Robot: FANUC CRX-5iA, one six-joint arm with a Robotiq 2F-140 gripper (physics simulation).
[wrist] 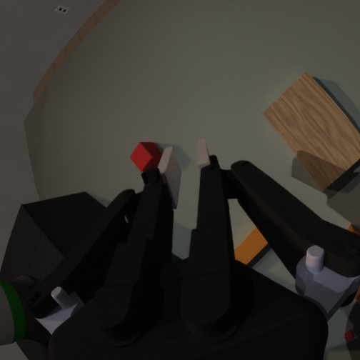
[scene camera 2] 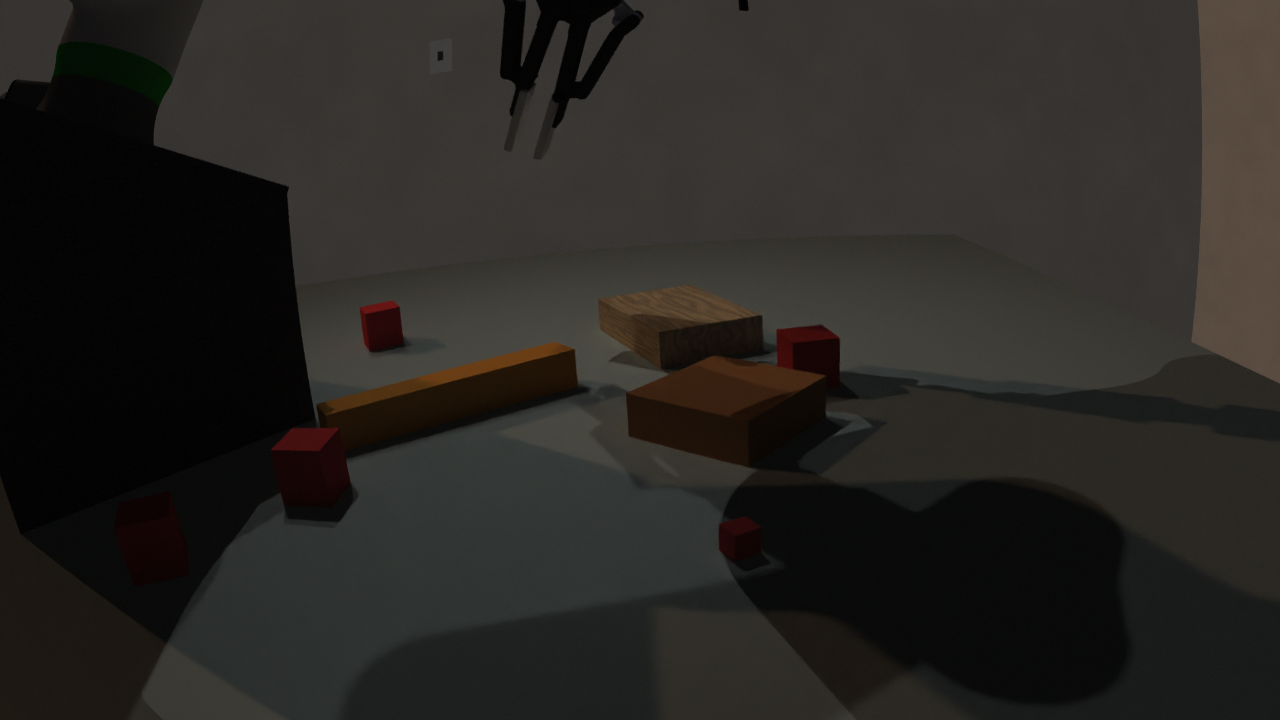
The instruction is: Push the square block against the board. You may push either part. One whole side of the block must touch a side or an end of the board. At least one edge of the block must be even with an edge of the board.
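Pixels of known places: gripper, between the fingertips: (scene camera 2: pixel 526 149); arm's base, origin of its link: (scene camera 2: pixel 86 155).
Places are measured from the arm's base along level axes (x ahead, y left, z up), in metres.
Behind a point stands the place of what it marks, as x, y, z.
Note:
The square brown block (scene camera 2: pixel 725 407) @(0.554, -0.085, -0.237) lies flat. The wood-grained board (scene camera 2: pixel 680 313) @(0.535, 0.156, -0.237) (wrist: pixel 315 130) lies flat behind it, turned differently. In the scene view floor shows between their left parts; the rest of the gap is hidden by the block. In the wrist view the block is mostly hidden by the right finger linkage and cut off at the right edge. My gripper (scene camera 2: pixel 523 153) @(0.404, 0.189, -0.078) (wrist: pixel 188 156) is high above the floor, left of the board and block in the scene view. Its fingers are nearly together, with a narrow gap and nothing held.
An orange bar (scene camera 2: pixel 456 394) @(0.362, 0.000, -0.248) (wrist: pixel 251 246) lies left of the block. Red cubes stand around: one far left (scene camera 2: pixel 382 326) @(0.232, 0.219, -0.245) (wrist: pixel 145 156), one right of the board (scene camera 2: pixel 808 353) @(0.627, 0.019, -0.238), one small in front (scene camera 2: pixel 740 538) @(0.551, -0.228, -0.255). Another (scene camera 2: pixel 311 465) @(0.293, -0.156, -0.238) stands near the dark pedestal (scene camera 2: pixel 143 295) @(0.133, -0.103, -0.124) (wrist: pixel 65 220).

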